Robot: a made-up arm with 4 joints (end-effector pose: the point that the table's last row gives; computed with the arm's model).
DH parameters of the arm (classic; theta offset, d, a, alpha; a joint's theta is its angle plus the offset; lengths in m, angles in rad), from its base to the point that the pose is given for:
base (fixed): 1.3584 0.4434 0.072 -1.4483
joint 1: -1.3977 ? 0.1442 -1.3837
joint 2: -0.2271 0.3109 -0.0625 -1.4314
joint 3: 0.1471 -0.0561 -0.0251 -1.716
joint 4: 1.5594 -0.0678 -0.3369 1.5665
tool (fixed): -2.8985 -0.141 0 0
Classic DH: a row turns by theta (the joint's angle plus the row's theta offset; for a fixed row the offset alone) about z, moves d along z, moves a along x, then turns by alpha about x.
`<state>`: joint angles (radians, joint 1 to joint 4).
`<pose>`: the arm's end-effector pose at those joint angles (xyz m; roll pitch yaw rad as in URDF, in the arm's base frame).
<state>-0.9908 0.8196 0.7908 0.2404</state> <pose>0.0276 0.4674 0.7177 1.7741 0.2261 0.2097</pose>
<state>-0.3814 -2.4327 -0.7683 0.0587</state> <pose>-0.3179 0.2880 0.9894 2.4060 -0.6149 2.9495</pose>
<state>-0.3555 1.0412 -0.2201 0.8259</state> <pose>0.0589 0.4818 0.5079 0.1673 0.0283 0.2585</pose>
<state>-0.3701 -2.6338 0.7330 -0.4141</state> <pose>-0.2264 0.5973 0.9958 -2.1468 -0.5932 2.6043</pose>
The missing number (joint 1, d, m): 0.2104
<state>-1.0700 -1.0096 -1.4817 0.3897</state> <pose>-0.0307 -0.0241 0.9876 -0.3083 -1.1244 -0.9560</pose>
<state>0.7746 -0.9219 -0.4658 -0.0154</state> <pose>0.1540 0.5179 0.3167 -1.3463 -0.2110 0.9057</pose>
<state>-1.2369 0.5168 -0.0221 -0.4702</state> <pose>-0.0861 0.5224 0.7070 1.3035 0.0339 0.6762</pose>
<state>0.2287 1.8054 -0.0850 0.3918</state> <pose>-0.3269 0.4051 0.2036 -0.7120 1.3478 -0.6853</pose>
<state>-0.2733 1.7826 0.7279 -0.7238</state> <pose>-0.4115 0.7313 0.6450 3.0374 0.5737 1.9897</pose>
